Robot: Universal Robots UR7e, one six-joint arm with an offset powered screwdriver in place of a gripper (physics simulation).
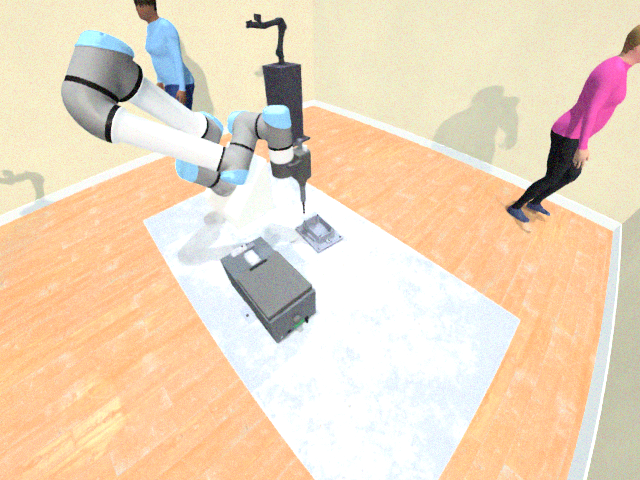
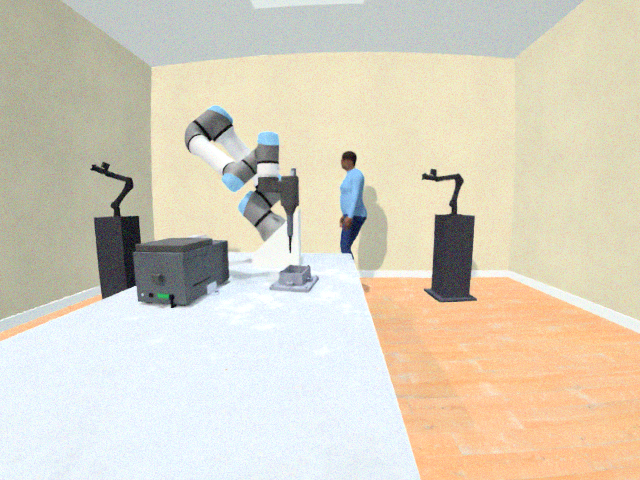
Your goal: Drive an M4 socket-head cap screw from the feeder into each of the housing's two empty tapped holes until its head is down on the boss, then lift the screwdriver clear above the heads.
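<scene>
My screwdriver (image 1: 303, 210) (image 2: 290, 251) points straight down with its tip a little above the housing, toward its far side. Whether a screw sits on the tip is too small to tell. The grey housing (image 1: 318, 229) (image 2: 295, 275) is an open box on a flat base plate that lies on the table. Its tapped holes and any screw heads are too small to make out. The dark screw feeder (image 1: 273, 281) (image 2: 160, 273) stands beside the housing, with a light patch near its far end. No loose screw can be made out.
The white table (image 1: 392, 361) (image 2: 232, 382) carries the feeder, the housing and the arm's base. Dark pedestals (image 1: 284, 95) (image 2: 453, 253) with small black arms stand off the table. A person in light blue (image 1: 166, 51) (image 2: 352, 193) and one in pink (image 1: 594, 103) stand on the floor.
</scene>
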